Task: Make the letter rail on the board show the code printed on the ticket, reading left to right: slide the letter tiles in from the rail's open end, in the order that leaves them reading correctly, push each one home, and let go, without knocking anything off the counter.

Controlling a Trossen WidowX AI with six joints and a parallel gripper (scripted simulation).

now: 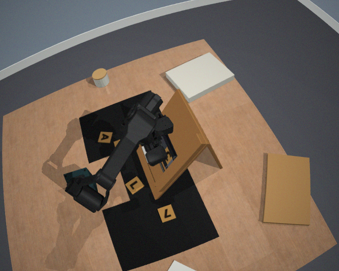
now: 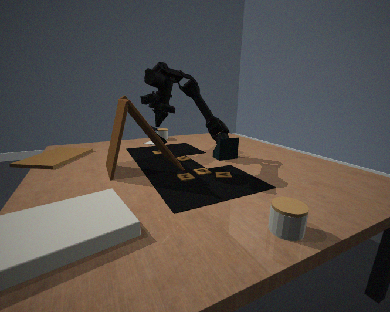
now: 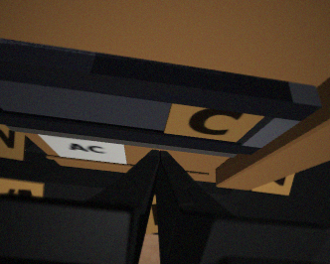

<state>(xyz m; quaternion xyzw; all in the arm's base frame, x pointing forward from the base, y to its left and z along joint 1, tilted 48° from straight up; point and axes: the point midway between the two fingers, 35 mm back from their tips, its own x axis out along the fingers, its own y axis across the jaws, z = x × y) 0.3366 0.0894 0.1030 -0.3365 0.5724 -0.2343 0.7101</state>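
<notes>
The tile is 60 mm behind my gripper tip, 200 mm to the left of it and 170 mm below it. From my gripper tip the other things lie so: white ticket 30 mm behind, 70 mm to the left, 100 mm below; flat tan panel 440 mm ahead, 280 mm to the right, 170 mm below; black mat 140 mm behind, 30 mm to the left, 170 mm below.
</notes>
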